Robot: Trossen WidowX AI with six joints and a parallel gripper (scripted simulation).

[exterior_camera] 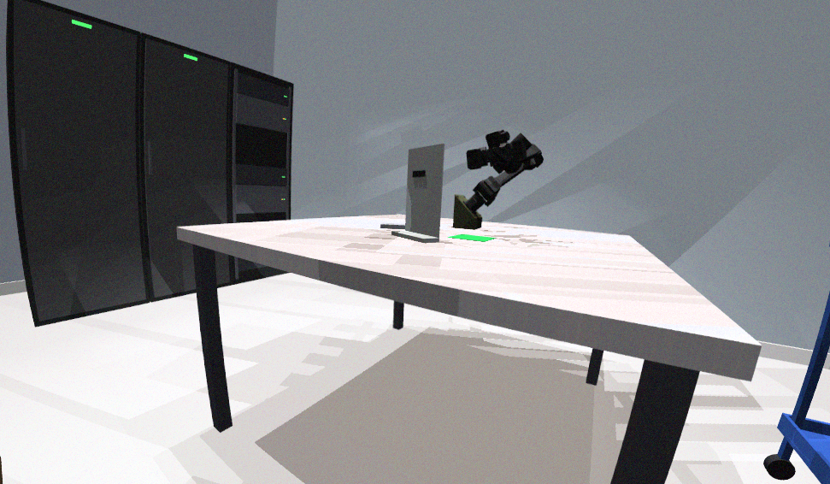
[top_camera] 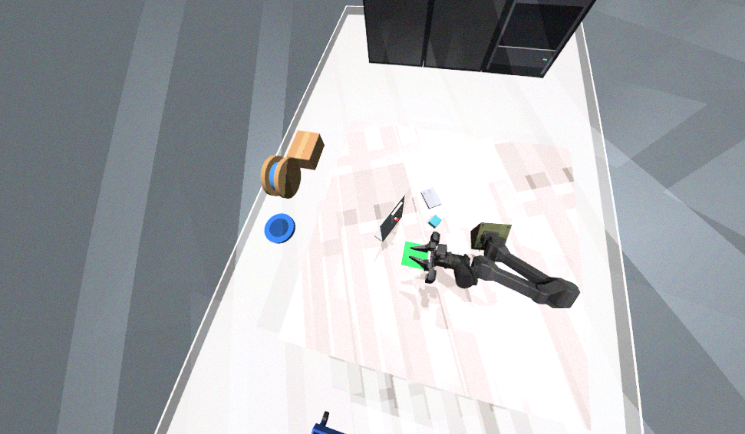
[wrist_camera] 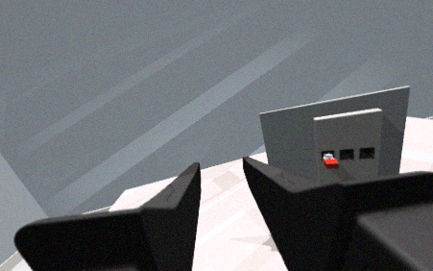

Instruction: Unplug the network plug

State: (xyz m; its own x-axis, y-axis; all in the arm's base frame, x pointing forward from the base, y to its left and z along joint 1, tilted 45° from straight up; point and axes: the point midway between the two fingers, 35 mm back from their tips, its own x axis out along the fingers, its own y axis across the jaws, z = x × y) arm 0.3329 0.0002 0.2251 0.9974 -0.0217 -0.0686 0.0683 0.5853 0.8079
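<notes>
Right now my gripper tip is 15 cm to the left of the network plug, 8 cm above it and 7 cm short of it. Round my gripper tip: grey upright panel 17 cm to the right, 15 cm below, 9 cm ahead; then green marked square 26 cm below, 5 cm behind, 4 cm to the right.
</notes>
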